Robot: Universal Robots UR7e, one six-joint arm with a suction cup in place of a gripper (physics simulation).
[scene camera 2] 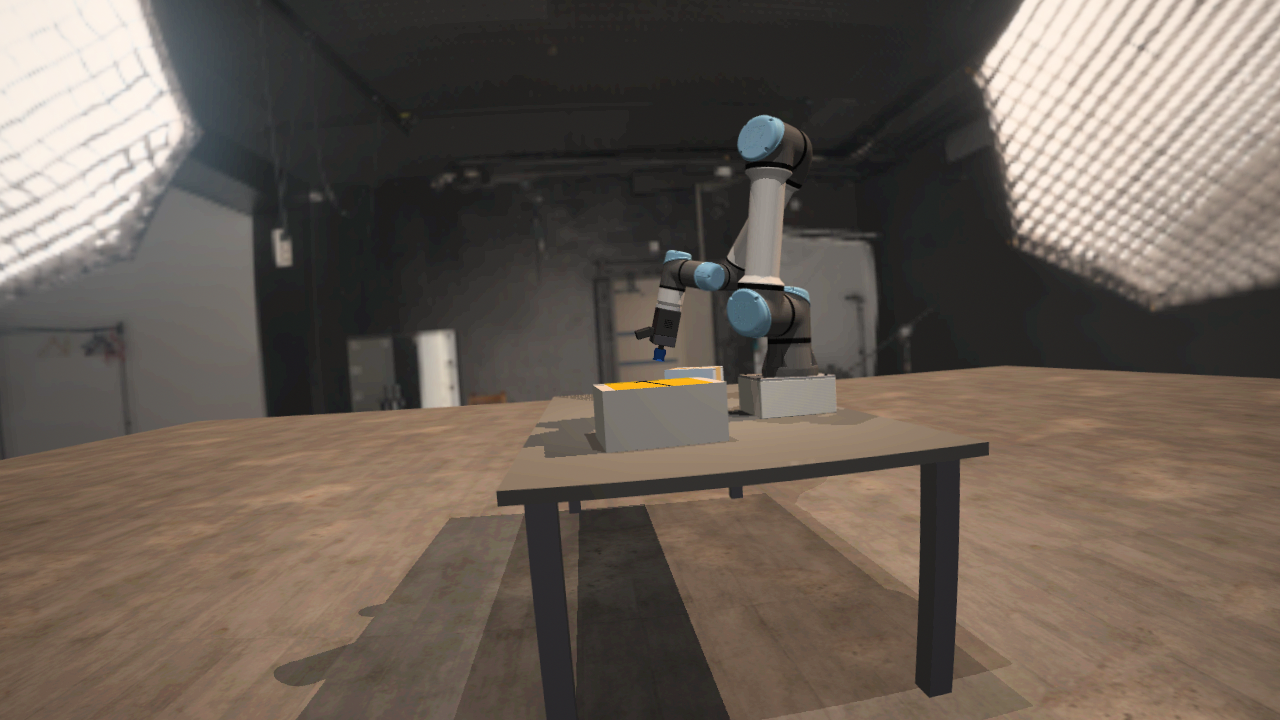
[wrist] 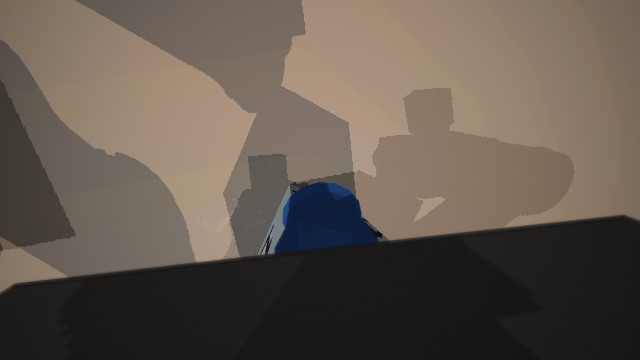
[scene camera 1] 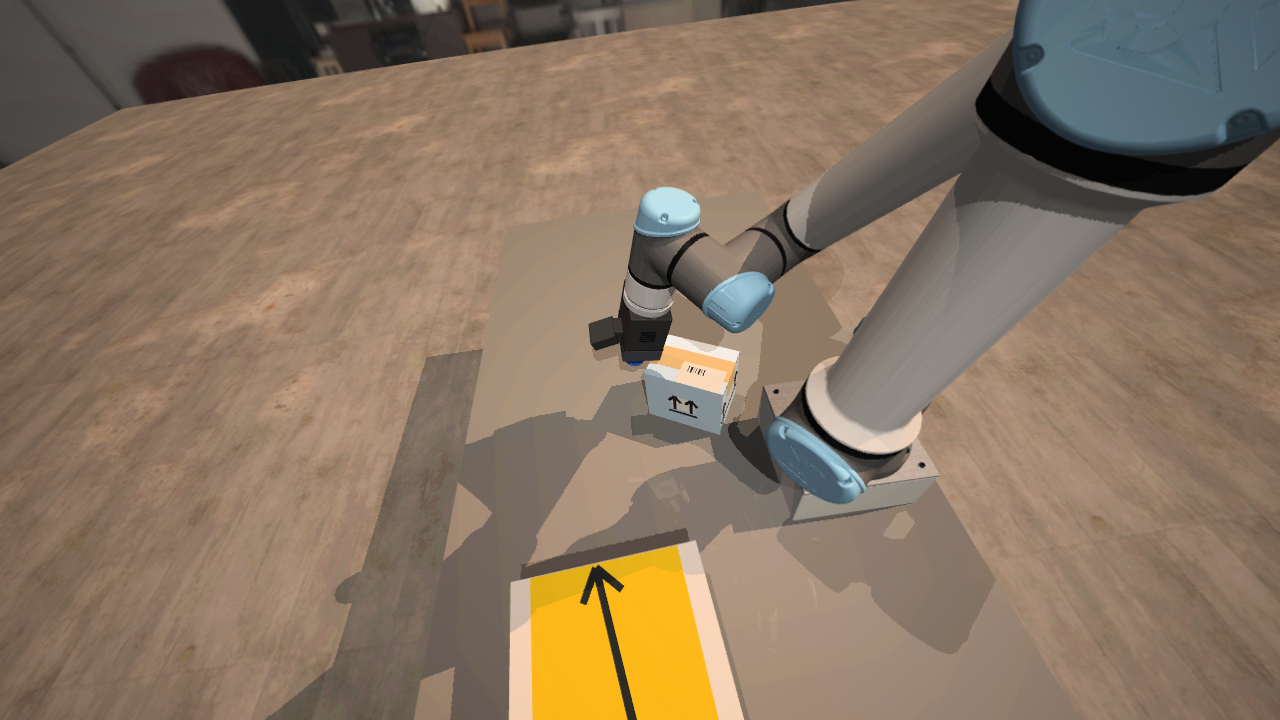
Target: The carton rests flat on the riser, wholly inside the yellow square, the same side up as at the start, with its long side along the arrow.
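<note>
The carton [scene camera 1: 690, 383] [scene camera 2: 696, 370] is a small white box with a tan top and black up-arrows on its side. It rests on the table beside the robot's base. My suction cup [scene camera 1: 632, 360] [scene camera 2: 659, 355] [wrist: 324, 217] is blue and hangs at the carton's far left top corner, about level with its top. I see no clear contact with the top. In the wrist view a sliver of the carton [wrist: 273, 223] shows past the cup. The grey riser [scene camera 1: 519, 645] [scene camera 2: 660, 420] stands nearer the cameras. It bears the yellow square [scene camera 1: 662, 626] [scene camera 2: 657, 383] with a black arrow [scene camera 1: 613, 645].
The robot's base block [scene camera 1: 895, 487] [scene camera 2: 787, 393] stands just right of the carton, and the arm's lower links [scene camera 1: 939, 269] reach over it. The grey table [scene camera 1: 555, 269] [scene camera 2: 805, 447] stands on a wooden floor.
</note>
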